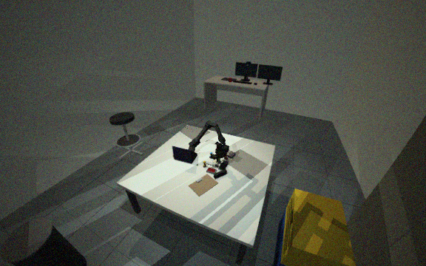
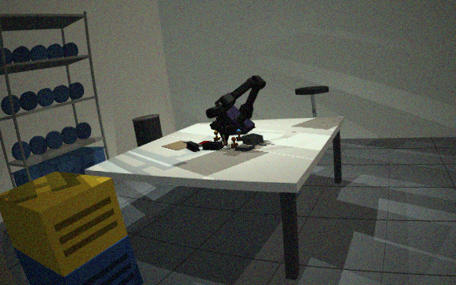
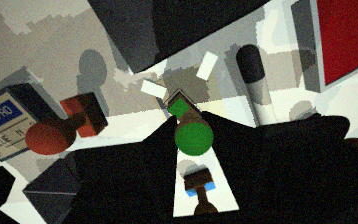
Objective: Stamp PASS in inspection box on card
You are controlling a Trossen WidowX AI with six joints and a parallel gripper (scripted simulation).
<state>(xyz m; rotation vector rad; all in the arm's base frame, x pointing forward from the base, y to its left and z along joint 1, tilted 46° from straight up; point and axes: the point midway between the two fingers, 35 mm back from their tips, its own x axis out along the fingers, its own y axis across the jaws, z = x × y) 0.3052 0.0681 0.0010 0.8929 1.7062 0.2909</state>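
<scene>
My gripper tip is now right at the green stamp. Round my gripper tip: black block: 8 cm ahead, 4 cm to the right, 1 cm below; pale card: 1 cm behind, 3 cm below; marker: 2 cm behind, 7 cm to the right, 1 cm below.
</scene>
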